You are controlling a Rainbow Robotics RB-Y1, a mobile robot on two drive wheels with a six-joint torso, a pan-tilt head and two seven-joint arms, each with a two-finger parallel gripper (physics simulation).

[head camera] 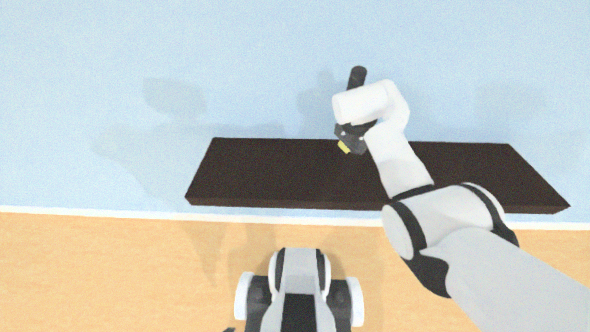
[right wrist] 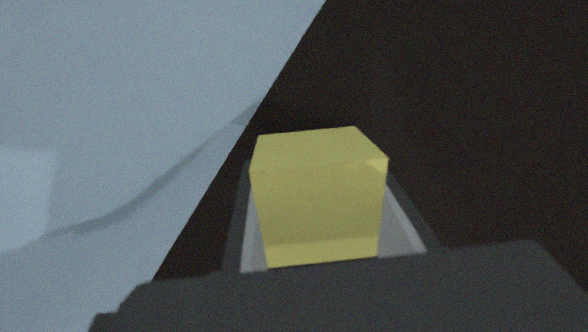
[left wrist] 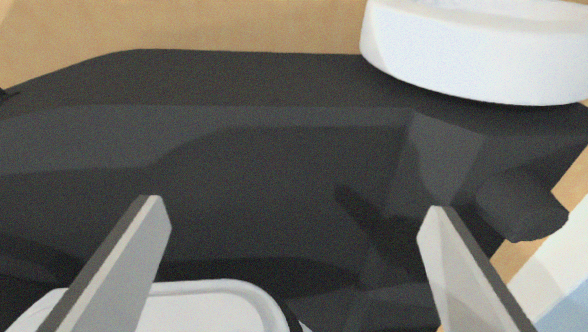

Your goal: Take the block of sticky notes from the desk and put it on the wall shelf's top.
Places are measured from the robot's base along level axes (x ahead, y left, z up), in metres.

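Pixels of known places: left gripper, fingertip midpoint: (left wrist: 295, 216); right gripper, fingertip midpoint: (head camera: 347, 145) (right wrist: 309, 167).
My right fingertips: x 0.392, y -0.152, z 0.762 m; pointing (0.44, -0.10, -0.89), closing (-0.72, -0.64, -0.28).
Behind a point stands the place of what it marks.
The yellow block of sticky notes (head camera: 343, 146) @[y -0.134, x 0.370, z 0.776 m] (right wrist: 320, 205) @[y -0.158, x 0.384, z 0.796 m] is between the fingers of my right gripper (head camera: 348, 148) @[y -0.152, x 0.392, z 0.762 m] (right wrist: 309, 167) @[y -0.152, x 0.392, z 0.762 m], which is shut on it. In the head camera the block shows in front of the dark brown wall shelf (head camera: 260, 175) @[y 0.132, x 0.256, z 0.751 m] (right wrist: 480, 125) @[y -0.216, x 0.346, z 0.751 m], near its back edge by the wall. Whether the block's underside touches the shelf's top cannot be told. My left gripper (left wrist: 295, 216) @[y 0.242, x -0.179, z 0.295 m] is open and empty, above the robot's own dark base in the left wrist view. The desk does not show in these views.
The light blue wall (head camera: 100, 60) @[y 0.565, x 0.426, z 1.024 m] (right wrist: 110, 90) rises behind the shelf. A white skirting strip (head camera: 125, 215) @[y 1.212, x 0.406, z 0.040 m] and the wooden floor (head camera: 100, 270) @[y 1.183, x 0.073, z 0.001 m] lie below it. The robot's base (head camera: 300, 310) (left wrist: 250, 175) @[y 0.159, x -0.203, z 0.169 m] stands in front, and my right arm reaches over the shelf's right part.
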